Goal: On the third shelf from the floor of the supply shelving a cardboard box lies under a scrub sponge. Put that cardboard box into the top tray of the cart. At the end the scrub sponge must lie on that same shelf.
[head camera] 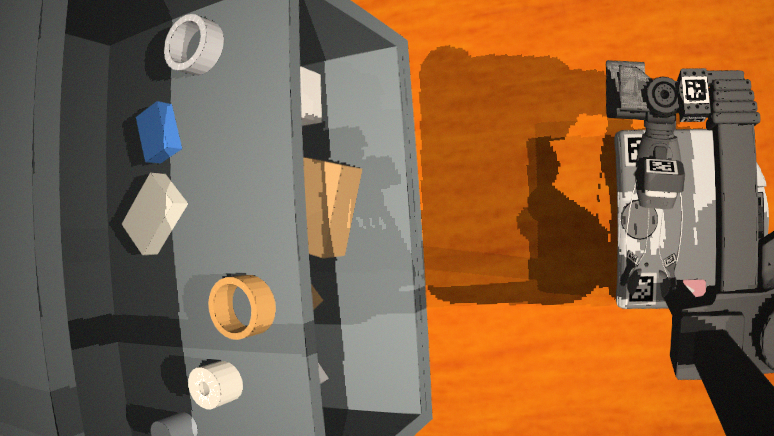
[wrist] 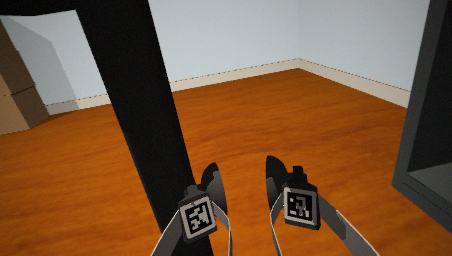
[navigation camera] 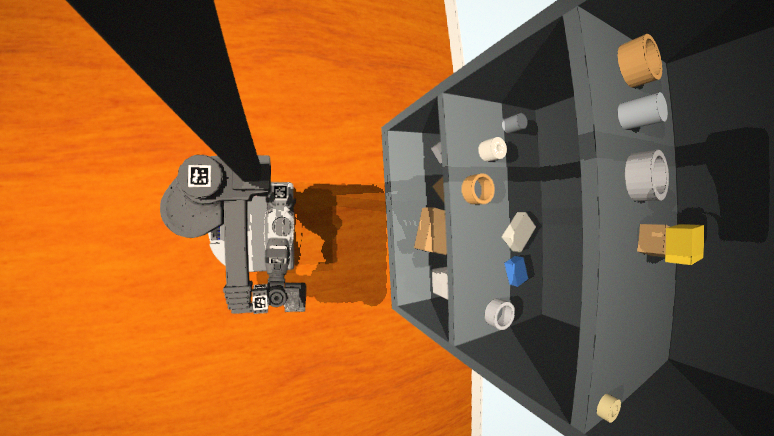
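Pixels of known places: gripper, fingertip midpoint: [head camera: 647, 295] [navigation camera: 281, 193]; robot's base at its link origin: [head camera: 639, 219] [navigation camera: 280, 224].
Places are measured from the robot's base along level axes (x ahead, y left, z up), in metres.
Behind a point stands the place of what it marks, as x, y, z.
Observation:
The cardboard box [navigation camera: 652, 238] @[0.679, -0.002, 1.018] is a small brown block on the third shelf [navigation camera: 622, 303] @[0.615, -0.136, 0.991] of the dark grey supply shelving [head camera: 412, 162] @[0.509, -0.133, 0.033] [wrist: 402, 165], which appears turned sideways in the head and navigation views. The yellow scrub sponge [navigation camera: 685, 244] @[0.686, -0.010, 1.075] lies on top of the box, touching it. Neither shows in the head or wrist view. My gripper [wrist: 243, 177] @[-0.002, 0.108, 0.418] [head camera: 650, 276] @[-0.002, 0.108, 0.418] is open and empty, folded in over the robot's base, apart from the shelving. The cart does not show in these views.
A grey ring [navigation camera: 647, 175] @[0.607, 0.122, 1.032] and a light cylinder [navigation camera: 642, 110] @[0.589, 0.243, 1.036] stand beside the box on its shelf. Lower shelves hold a large brown box [head camera: 327, 211] @[0.647, -0.024, 0.176] [navigation camera: 431, 231] @[0.649, -0.035, 0.176], a blue block [head camera: 158, 131] @[0.763, -0.160, 0.573] [navigation camera: 516, 270] @[0.761, -0.154, 0.574] and an orange ring [head camera: 265, 306] @[0.542, 0.122, 0.560]. Brown boxes [wrist: 15, 107] are stacked by the wall.

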